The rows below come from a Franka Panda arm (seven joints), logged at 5 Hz.
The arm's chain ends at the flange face. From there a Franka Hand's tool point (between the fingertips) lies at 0.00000 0.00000 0.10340 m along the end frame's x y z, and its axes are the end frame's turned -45 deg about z.
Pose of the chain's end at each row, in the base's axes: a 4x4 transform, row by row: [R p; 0 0 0 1], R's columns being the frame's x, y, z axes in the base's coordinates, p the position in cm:
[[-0.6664, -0.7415, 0.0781, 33.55], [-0.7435, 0.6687, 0.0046, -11.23], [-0.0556, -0.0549, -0.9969, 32.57], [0, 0, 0, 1]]
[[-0.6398, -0.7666, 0.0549, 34.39], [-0.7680, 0.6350, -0.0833, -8.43], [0.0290, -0.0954, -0.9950, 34.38], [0, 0, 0, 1]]
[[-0.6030, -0.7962, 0.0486, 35.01], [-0.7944, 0.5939, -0.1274, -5.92], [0.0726, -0.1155, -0.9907, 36.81], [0, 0, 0, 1]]
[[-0.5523, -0.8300, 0.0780, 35.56], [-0.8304, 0.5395, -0.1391, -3.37], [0.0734, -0.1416, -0.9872, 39.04], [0, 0, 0, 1]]
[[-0.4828, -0.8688, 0.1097, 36.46], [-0.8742, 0.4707, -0.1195, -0.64], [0.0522, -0.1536, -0.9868, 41.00], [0, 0, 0, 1]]
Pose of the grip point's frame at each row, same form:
[[0.0531, -0.9955, 0.0781, 34.36], [-0.9986, -0.0529, 0.0046, -11.18], [-0.0005, -0.0781, -0.9969, 22.26], [0, 0, 0, 1]]
[[0.0897, -0.9945, 0.0549, 34.96], [-0.9921, -0.0940, -0.0833, -9.29], [0.0880, -0.0470, -0.9950, 24.09], [0, 0, 0, 1]]
[[0.1366, -0.9894, 0.0486, 35.51], [-0.9817, -0.1418, -0.1274, -7.24], [0.1330, -0.0303, -0.9907, 26.57], [0, 0, 0, 1]]
[[0.1964, -0.9774, 0.0780, 36.37], [-0.9687, -0.2057, -0.1391, -4.81], [0.1520, -0.0482, -0.9872, 28.83], [0, 0, 0, 1]]
[[0.2729, -0.9557, 0.1097, 37.59], [-0.9510, -0.2853, -0.1195, -1.88], [0.1455, -0.0717, -0.9868, 30.80], [0, 0, 0, 1]]

